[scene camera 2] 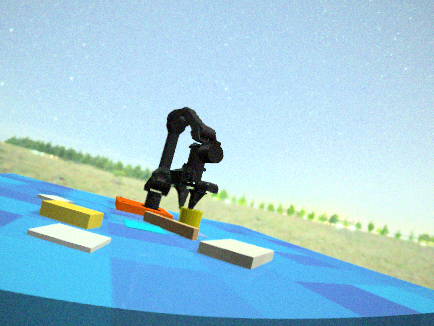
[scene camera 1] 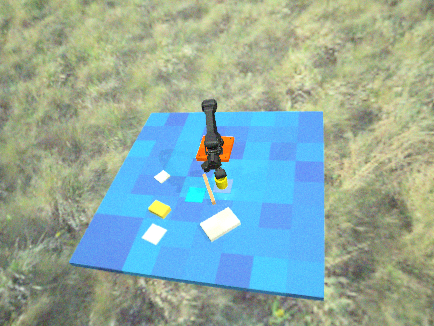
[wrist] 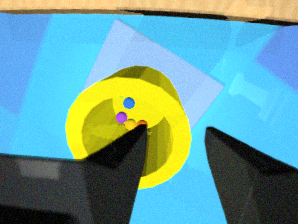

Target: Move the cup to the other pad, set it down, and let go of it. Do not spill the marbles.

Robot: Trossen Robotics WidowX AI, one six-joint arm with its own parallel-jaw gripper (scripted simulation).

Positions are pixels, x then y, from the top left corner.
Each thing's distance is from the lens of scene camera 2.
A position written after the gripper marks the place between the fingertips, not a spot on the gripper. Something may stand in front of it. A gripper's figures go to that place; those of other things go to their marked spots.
gripper (scene camera 2: 184, 210): 0.90 m
cream slab (scene camera 2: 238, 253): 0.56 m
